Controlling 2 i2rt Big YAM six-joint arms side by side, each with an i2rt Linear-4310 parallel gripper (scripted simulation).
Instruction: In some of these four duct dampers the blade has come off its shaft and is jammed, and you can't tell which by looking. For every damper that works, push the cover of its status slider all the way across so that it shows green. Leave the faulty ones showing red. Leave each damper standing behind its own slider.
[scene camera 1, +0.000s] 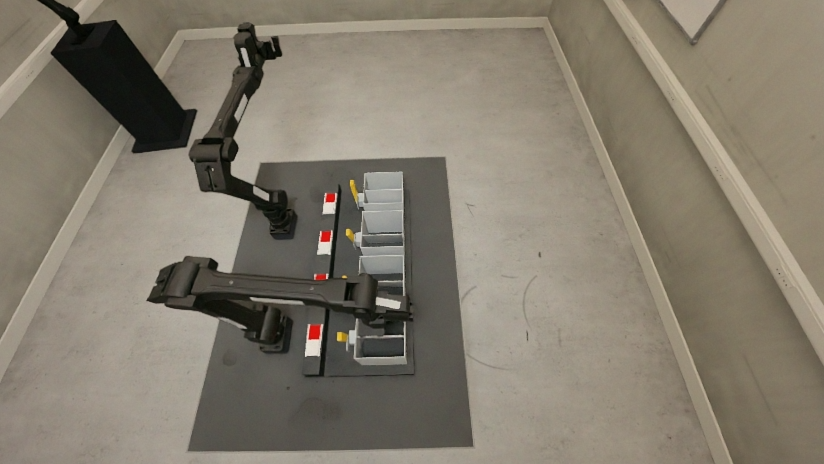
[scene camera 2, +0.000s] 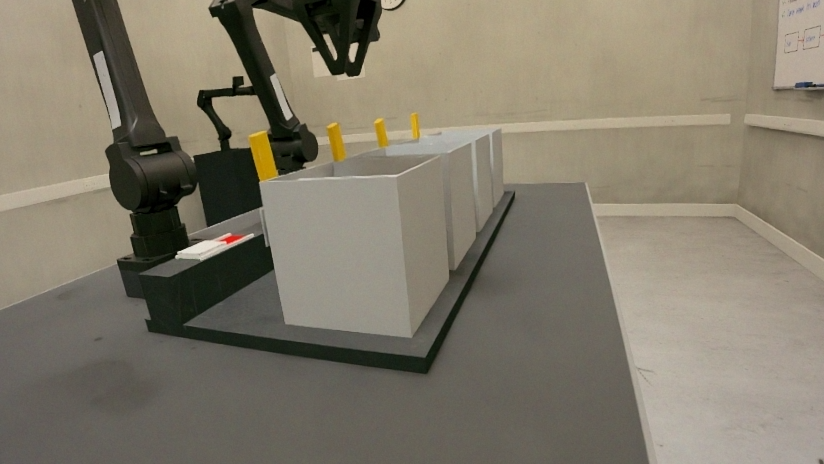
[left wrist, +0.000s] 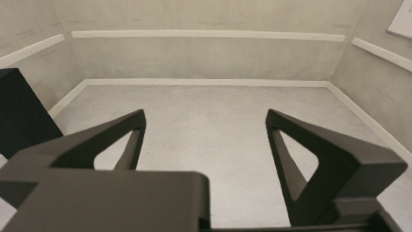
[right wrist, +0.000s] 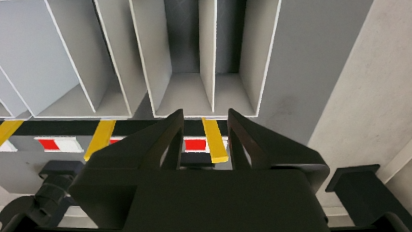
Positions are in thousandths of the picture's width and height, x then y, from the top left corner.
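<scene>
Damper (scene camera 1: 456, 398). Damper (scene camera 1: 452, 477). Damper (scene camera 1: 469, 570). Right gripper (scene camera 2: 421, 163), damper (scene camera 2: 448, 551). Left gripper (left wrist: 499, 498). Right gripper (right wrist: 499, 498).
</scene>
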